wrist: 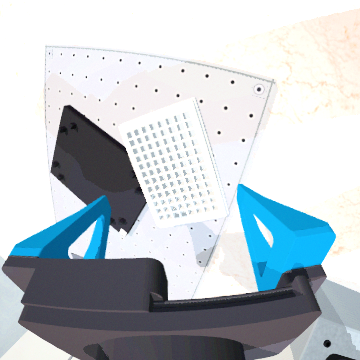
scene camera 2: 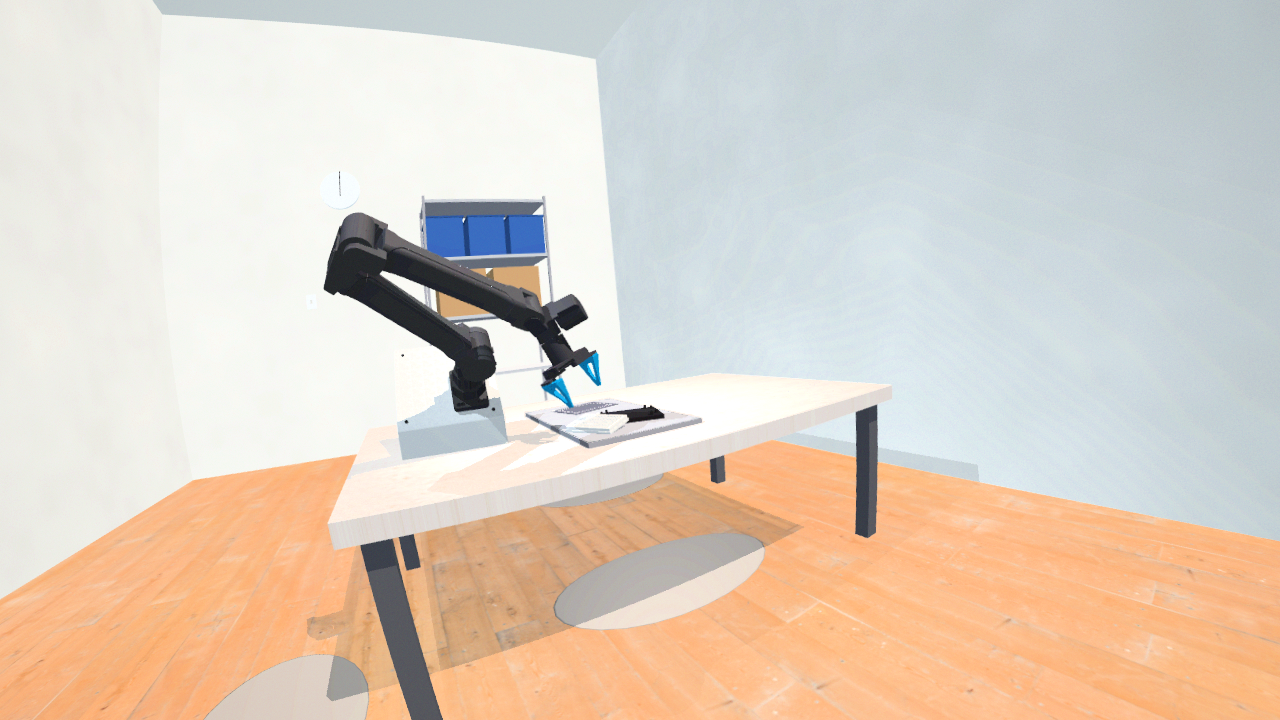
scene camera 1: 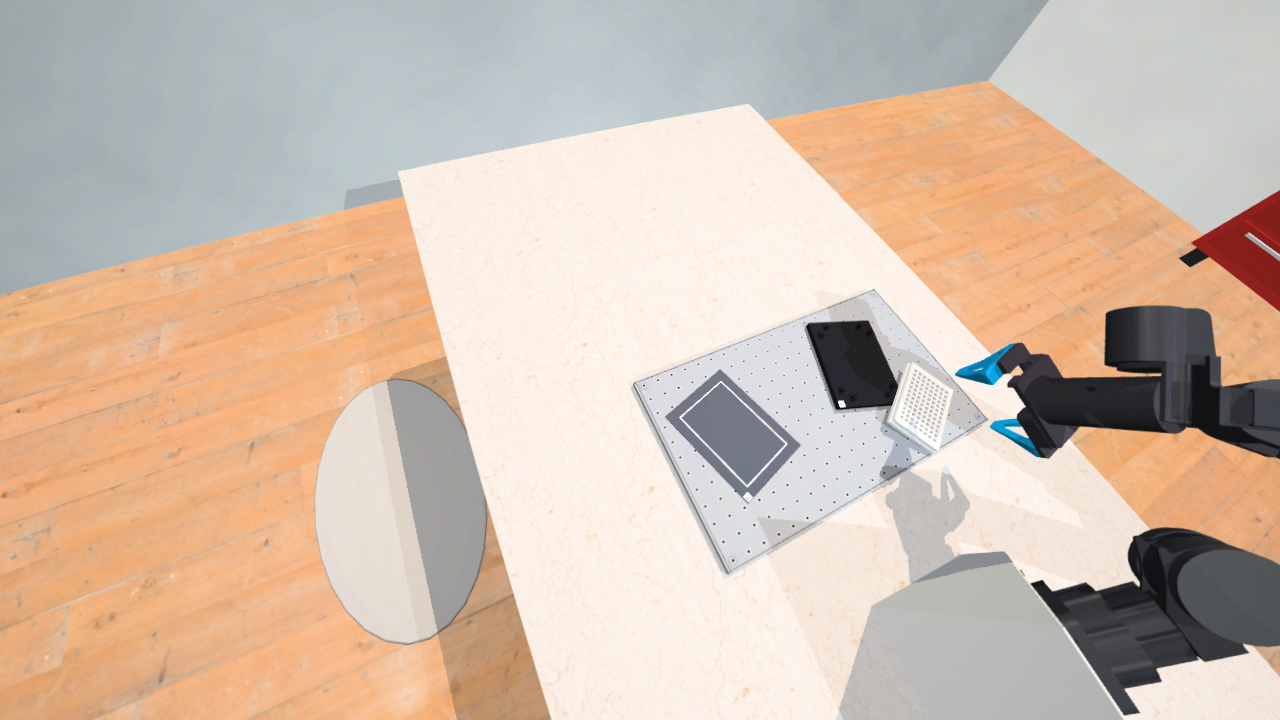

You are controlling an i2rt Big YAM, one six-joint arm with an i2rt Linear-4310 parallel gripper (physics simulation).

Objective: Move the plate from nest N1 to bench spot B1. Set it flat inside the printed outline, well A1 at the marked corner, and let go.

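Note:
The white well plate lies outside the black nest N1, beside it and turned relative to it. One long side is against or slightly over the nest's edge; I cannot tell which, nor whether the plate is fully flat. Its A1 corner cannot be made out. The dark grey B1 pad bears the white printed outline, with a white corner mark at its lower end in scene camera 1. My gripper is open and empty, above the plate and back towards the arm's base.
The perforated board carries nest, plate and pad on the pale table. The arm's grey base block stands on the table near the board. A shelf unit stands behind the arm.

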